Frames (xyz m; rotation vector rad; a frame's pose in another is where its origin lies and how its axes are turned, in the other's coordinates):
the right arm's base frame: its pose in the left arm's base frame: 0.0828 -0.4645 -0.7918 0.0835 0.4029 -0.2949
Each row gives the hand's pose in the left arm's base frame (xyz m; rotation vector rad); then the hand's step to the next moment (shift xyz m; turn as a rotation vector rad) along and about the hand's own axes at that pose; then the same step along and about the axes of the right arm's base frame.
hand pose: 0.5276 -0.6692 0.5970 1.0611 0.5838 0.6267
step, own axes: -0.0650 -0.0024 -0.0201 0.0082 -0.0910 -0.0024
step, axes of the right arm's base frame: -0.0415 -0.0510 -0.0178 0.0588 -0.0192 -0.0673
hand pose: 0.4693 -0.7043 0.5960 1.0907 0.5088 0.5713
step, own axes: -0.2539 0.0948 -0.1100 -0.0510 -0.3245 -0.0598
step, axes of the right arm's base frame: -0.2561 -0.1382 -0.0293 0.1376 -0.1138 -0.2821
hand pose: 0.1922 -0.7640 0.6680 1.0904 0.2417 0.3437
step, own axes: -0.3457 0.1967 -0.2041 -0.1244 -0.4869 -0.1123
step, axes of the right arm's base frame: -0.4381 -0.0136 -0.0877 0.1642 -0.1865 -0.4510
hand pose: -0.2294 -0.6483 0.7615 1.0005 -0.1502 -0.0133
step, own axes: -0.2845 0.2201 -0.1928 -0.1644 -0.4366 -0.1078
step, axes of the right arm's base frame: -0.3359 0.2100 -0.0980 0.1035 -0.1730 -0.4343
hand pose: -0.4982 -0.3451 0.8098 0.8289 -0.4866 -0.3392
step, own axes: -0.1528 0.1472 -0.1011 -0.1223 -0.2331 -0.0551
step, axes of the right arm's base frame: -0.1176 0.1991 -0.0423 0.0280 -0.0876 -0.2527
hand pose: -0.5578 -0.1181 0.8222 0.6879 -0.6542 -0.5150
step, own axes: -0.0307 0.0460 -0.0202 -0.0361 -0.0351 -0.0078
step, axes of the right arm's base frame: -0.0166 0.0565 0.0017 -0.0071 -0.0067 -0.0500
